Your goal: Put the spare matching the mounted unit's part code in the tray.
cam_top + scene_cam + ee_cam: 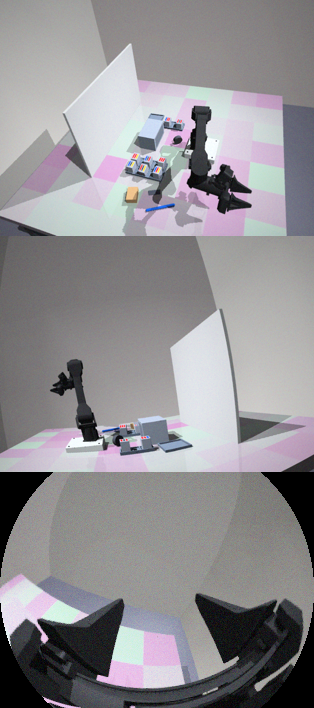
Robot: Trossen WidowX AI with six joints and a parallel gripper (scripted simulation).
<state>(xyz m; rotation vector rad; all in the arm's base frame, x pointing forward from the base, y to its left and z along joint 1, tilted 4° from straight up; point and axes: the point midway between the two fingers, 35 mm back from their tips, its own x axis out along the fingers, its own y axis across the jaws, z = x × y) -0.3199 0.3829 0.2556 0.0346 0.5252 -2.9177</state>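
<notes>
Right now my gripper tip is 480 mm short of the grey spare, 250 mm above it and 170 mm to the left of it. The rest, counted from my gripper tip: orange block (520 mm ahead, 290 mm below, 60 mm to the left); then blue pen (360 mm ahead, 290 mm below, 40 mm to the left); then black round object (490 mm ahead, 370 mm to the right, 280 mm below).
</notes>
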